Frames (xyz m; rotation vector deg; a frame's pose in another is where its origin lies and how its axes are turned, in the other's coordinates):
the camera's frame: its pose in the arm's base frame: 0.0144 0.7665 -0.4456 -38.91 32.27 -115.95
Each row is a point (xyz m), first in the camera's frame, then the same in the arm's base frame.
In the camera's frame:
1: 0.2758 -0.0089 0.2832
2: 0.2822 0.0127 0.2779
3: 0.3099 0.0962 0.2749
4: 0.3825 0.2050 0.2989
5: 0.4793 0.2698 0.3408
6: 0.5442 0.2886 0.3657
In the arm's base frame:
1: 0.0720 0.4975 -0.1616
2: 0.0789 0.4821 -0.1773
3: 0.1157 0.4176 -0.2246
4: 0.1658 0.2986 -0.2564
5: 0.1899 0.1780 -0.2417
6: 0.1889 0.1097 -0.2189

